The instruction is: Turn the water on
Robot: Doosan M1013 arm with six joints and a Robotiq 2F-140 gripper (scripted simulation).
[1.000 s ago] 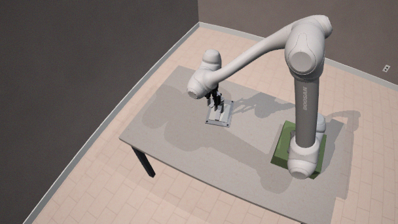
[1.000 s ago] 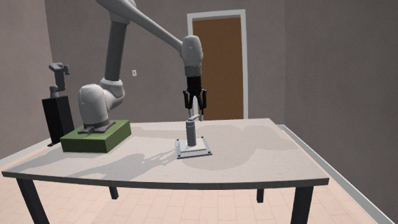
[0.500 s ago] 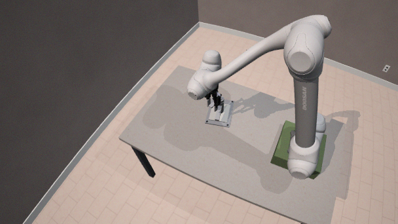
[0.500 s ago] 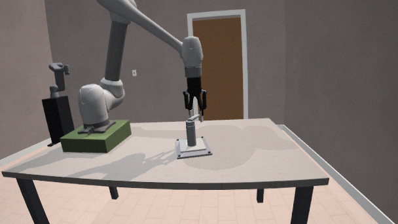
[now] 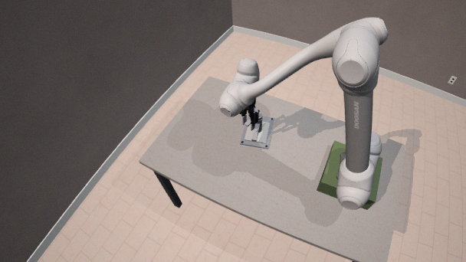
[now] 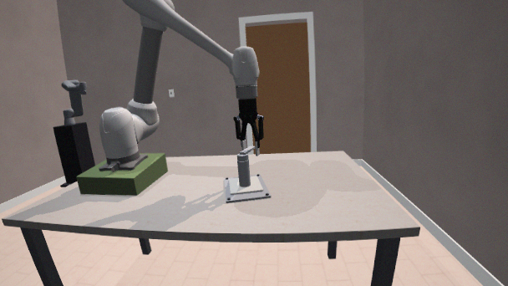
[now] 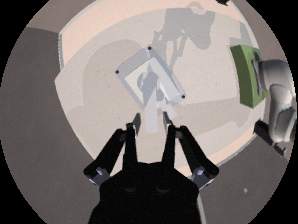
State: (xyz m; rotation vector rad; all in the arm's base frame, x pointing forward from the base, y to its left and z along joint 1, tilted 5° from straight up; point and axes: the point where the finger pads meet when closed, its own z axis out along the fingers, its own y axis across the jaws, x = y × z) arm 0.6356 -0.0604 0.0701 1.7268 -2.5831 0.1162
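Now: hand 1 cm past the lever and 3 cm to the left of it. From my hand the other things lie so: tap 3 cm behind, 5 cm to the right, 5 cm below.
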